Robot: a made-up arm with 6 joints. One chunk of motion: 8 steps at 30 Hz.
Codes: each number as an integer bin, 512 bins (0 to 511) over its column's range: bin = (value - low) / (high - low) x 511, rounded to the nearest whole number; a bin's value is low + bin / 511 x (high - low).
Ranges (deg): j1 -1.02..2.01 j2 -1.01..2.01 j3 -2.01..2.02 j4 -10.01..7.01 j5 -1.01..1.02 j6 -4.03..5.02
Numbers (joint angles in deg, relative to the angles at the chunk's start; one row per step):
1: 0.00 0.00 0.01 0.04 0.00 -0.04
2: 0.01 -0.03 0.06 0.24 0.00 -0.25
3: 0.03 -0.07 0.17 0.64 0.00 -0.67
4: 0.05 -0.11 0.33 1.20 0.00 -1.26
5: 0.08 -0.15 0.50 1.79 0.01 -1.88
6: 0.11 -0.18 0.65 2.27 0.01 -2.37
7: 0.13 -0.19 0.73 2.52 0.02 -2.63
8: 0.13 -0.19 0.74 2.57 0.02 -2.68
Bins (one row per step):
1: 172 171 256 302 254 225
2: 174 166 262 308 254 213
3: 177 159 276 320 254 190
4: 180 152 297 337 254 156
5: 186 146 318 354 257 121
6: 191 140 337 369 257 94
7: 194 139 347 376 259 79
8: 194 139 349 378 259 76

